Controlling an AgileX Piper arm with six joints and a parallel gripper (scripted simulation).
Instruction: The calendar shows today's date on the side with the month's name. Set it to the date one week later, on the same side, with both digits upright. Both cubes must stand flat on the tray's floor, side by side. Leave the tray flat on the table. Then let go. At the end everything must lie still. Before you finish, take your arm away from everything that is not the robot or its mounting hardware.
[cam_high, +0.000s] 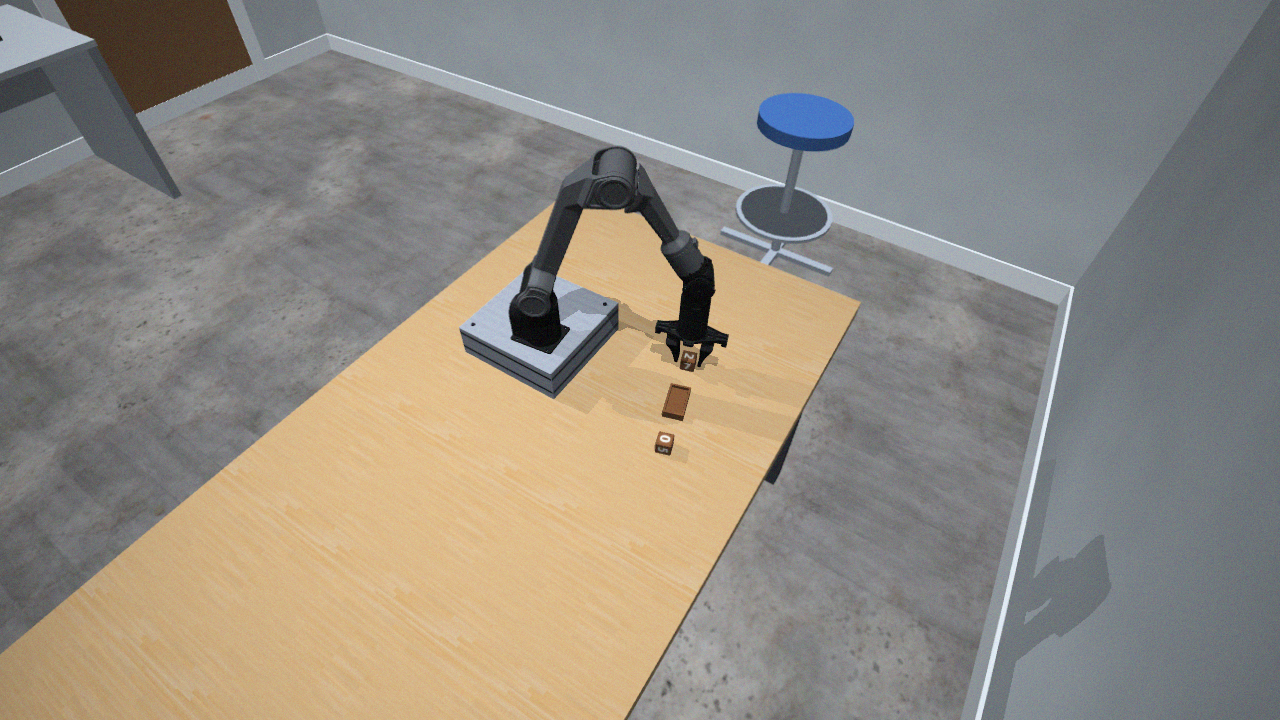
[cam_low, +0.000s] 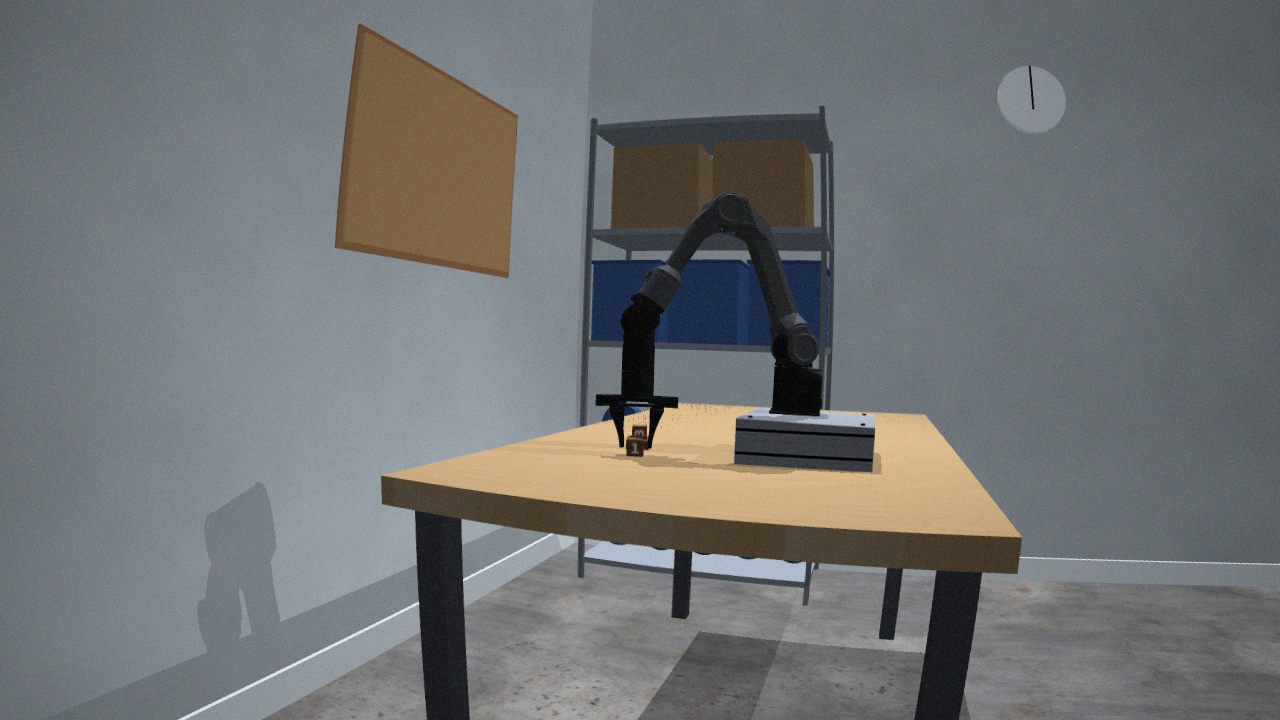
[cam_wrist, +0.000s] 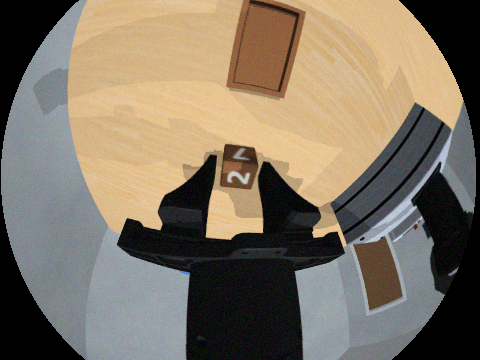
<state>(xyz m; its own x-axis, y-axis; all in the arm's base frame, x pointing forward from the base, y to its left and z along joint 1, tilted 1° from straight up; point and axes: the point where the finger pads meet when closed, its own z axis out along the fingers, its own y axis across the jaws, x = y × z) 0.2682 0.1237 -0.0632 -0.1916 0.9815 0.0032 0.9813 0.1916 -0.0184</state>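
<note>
Now: hand 210 mm to the left of the brown digit cube and 40 mm short of it. From my hand the other things lie so: brown tray 110 mm to the right, 20 mm ahead, 10 mm below.
</note>
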